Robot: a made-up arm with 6 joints. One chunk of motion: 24 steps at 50 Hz.
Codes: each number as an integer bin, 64 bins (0 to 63) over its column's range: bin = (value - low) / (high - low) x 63, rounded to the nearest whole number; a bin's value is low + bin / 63 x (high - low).
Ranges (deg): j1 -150.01..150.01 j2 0..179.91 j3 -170..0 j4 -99.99..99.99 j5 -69.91..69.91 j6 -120.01..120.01
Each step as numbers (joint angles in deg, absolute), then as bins.
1 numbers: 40.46 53.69 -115.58 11.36 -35.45 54.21
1 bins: 40 19 20 35 16 46
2 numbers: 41.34 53.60 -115.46 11.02 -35.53 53.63
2 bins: 40 19 20 35 15 46
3 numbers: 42.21 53.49 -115.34 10.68 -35.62 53.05
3 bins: 40 19 20 35 15 45
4 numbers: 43.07 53.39 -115.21 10.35 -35.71 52.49
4 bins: 41 19 20 35 15 45
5 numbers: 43.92 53.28 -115.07 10.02 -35.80 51.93
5 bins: 41 19 20 35 15 45
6 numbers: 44.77 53.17 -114.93 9.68 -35.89 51.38
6 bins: 41 19 20 35 15 45
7 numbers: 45.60 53.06 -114.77 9.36 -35.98 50.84
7 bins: 41 19 20 34 15 45
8 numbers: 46.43 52.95 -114.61 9.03 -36.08 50.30
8 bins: 41 19 21 34 15 45
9 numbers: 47.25 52.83 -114.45 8.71 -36.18 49.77
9 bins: 41 18 21 34 15 45
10 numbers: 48.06 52.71 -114.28 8.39 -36.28 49.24
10 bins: 42 18 21 34 15 44
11 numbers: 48.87 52.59 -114.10 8.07 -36.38 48.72
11 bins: 42 18 21 34 15 44
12 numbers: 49.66 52.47 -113.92 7.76 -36.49 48.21
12 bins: 42 18 21 34 15 44
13 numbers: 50.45 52.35 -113.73 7.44 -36.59 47.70
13 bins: 42 18 21 34 15 44
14 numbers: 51.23 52.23 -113.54 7.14 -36.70 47.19
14 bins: 42 18 21 34 15 44
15 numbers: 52.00 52.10 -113.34 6.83 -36.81 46.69
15 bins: 42 18 21 34 15 44
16 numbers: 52.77 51.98 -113.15 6.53 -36.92 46.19
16 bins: 43 18 21 34 15 44
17 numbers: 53.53 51.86 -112.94 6.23 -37.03 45.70
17 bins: 43 18 21 33 15 43
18 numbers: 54.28 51.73 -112.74 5.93 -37.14 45.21
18 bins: 43 18 21 33 15 43
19 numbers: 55.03 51.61 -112.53 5.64 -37.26 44.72
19 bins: 43 18 21 33 15 43
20 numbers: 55.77 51.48 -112.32 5.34 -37.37 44.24
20 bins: 43 18 21 33 15 43
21 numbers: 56.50 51.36 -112.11 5.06 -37.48 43.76
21 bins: 43 18 21 33 15 43
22 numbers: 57.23 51.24 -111.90 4.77 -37.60 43.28
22 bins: 44 18 22 33 15 43
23 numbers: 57.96 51.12 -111.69 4.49 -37.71 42.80
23 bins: 44 18 22 33 15 43
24 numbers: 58.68 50.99 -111.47 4.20 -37.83 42.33
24 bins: 44 18 22 33 14 43
